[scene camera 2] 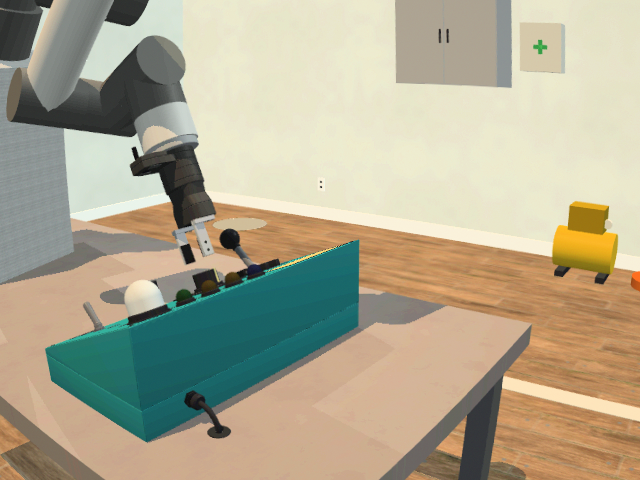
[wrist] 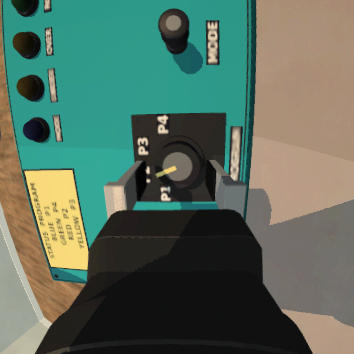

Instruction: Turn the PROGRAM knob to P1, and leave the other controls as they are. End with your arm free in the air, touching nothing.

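Frame: origin at the arm's base, x left, y ahead, z down, level; millimetres.
Where they show: gripper, fingertip midpoint: [scene camera 2: 199, 259] [wrist: 175, 172].
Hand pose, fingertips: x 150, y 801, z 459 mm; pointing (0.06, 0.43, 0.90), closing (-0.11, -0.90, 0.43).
Note:
After its pixels a point has its place.
The PROGRAM knob [wrist: 184, 164] @[x 149, y 804, z 483 mm] is a round dark knob with a grey cap, on a black square plate [wrist: 202, 125] @[x 113, y 803, z 519 mm] in the wrist view. Its yellow pointer line aims at the P2 label, which is partly covered by a finger. The P1 label [wrist: 165, 194] @[x 195, y 830, z 503 mm] lies below the pointer's end, with P3 and P4 above it. My gripper [scene camera 2: 197, 252] @[x 150, y 801, z 459 mm] [wrist: 175, 172] @[x 150, y 801, z 459 mm] is open and empty. Its fingertips are raised above the panel and appear on either side of the knob in the wrist view. In the scene view there is a gap between the fingertips and the panel.
The MODE control [wrist: 173, 25] @[x 34, y 821, z 469 mm] stands up near the knob. A black ball lever [scene camera 2: 230, 238] @[x 253, y 759, z 449 mm] rises just right of the fingers. Coloured lamps, a white dome [scene camera 2: 143, 298] @[x -85, y 1020, z 414 mm] and a grey toggle [scene camera 2: 93, 316] @[x -88, y 847, z 490 mm] stand on the teal console [scene camera 2: 248, 320] @[x 80, y 1024, z 490 mm].

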